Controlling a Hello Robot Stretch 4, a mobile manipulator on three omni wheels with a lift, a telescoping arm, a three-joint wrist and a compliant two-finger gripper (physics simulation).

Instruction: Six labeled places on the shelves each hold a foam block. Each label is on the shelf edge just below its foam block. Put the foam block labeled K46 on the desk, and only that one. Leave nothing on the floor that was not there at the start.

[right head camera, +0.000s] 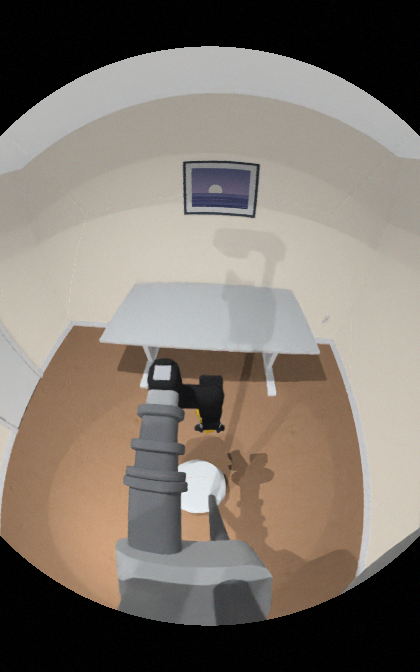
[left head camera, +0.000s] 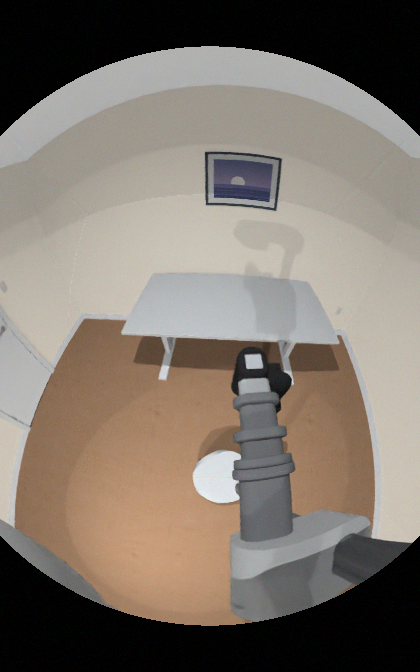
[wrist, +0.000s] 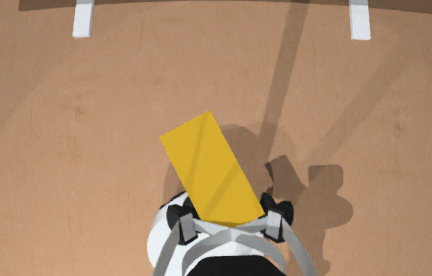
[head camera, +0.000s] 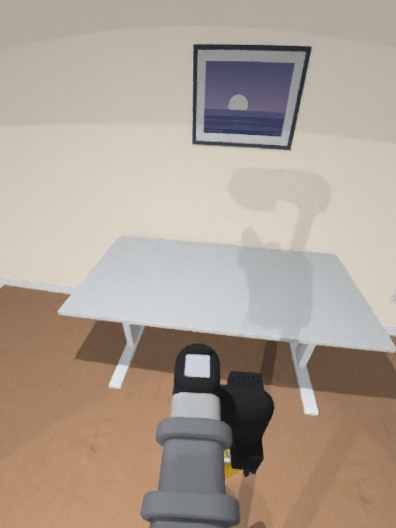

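Note:
A yellow foam block is held between the two fingertips of my gripper in the wrist view, tilted with its far end to the upper left. No label shows on it. In the right head view, bits of yellow show beside the gripper; in the head view, a little yellow shows behind the arm. The grey-white desk stands against the wall ahead. The gripper is on the near side of the desk's front edge, over the floor. The shelves and their labels do not show.
Two white desk feet reach out on the floor ahead. The round white base is below the arm. A framed picture hangs above the desk. A door is at the left. Shadows fall on the desk and floor.

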